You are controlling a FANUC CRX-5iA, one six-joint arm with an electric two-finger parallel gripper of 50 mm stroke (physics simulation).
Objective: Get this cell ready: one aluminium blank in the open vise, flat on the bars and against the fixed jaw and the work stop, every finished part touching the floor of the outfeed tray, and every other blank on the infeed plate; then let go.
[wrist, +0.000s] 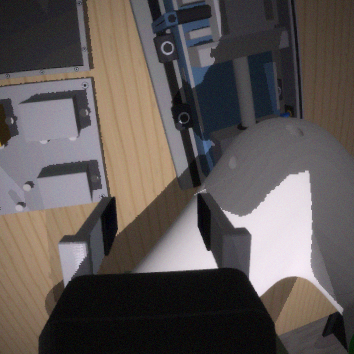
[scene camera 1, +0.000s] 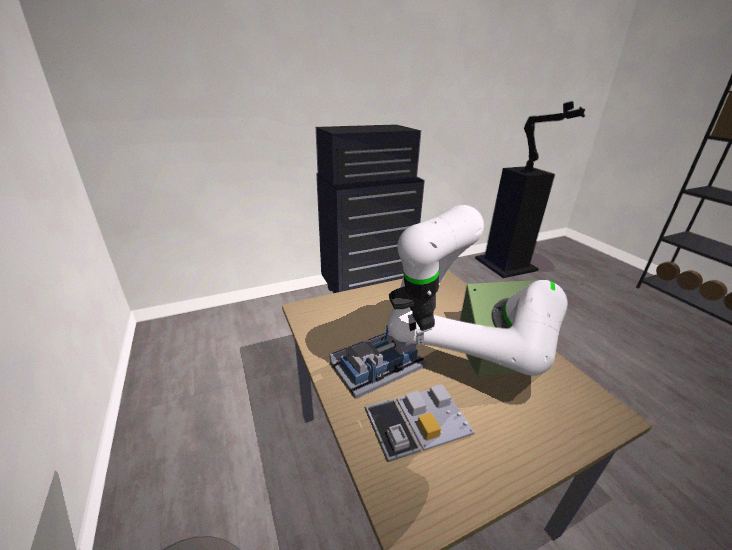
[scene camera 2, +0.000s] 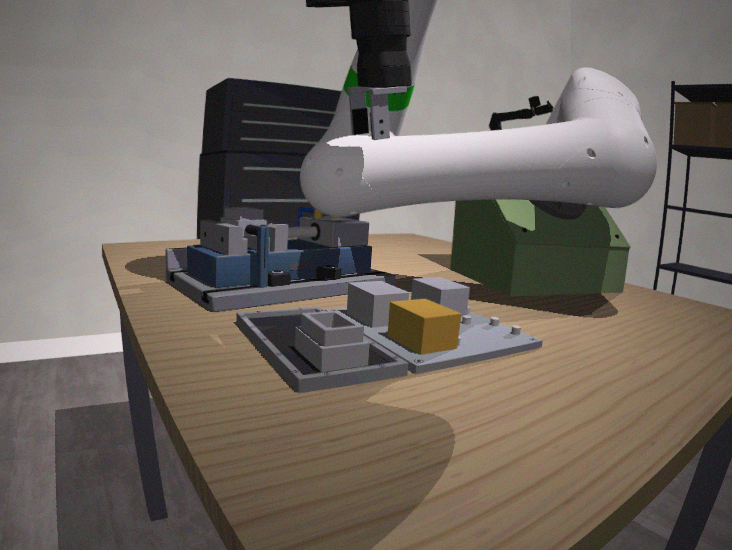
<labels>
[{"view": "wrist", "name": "gripper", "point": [156, 211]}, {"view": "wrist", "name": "moving jaw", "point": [240, 65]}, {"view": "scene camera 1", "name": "gripper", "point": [416, 336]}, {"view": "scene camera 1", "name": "infeed plate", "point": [452, 426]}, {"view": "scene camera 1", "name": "outfeed tray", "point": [385, 414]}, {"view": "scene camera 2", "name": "gripper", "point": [370, 136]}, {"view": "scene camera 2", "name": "yellow block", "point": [425, 327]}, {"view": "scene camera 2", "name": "infeed plate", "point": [480, 341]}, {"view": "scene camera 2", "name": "moving jaw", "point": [293, 232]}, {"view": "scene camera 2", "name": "outfeed tray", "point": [278, 326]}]
</labels>
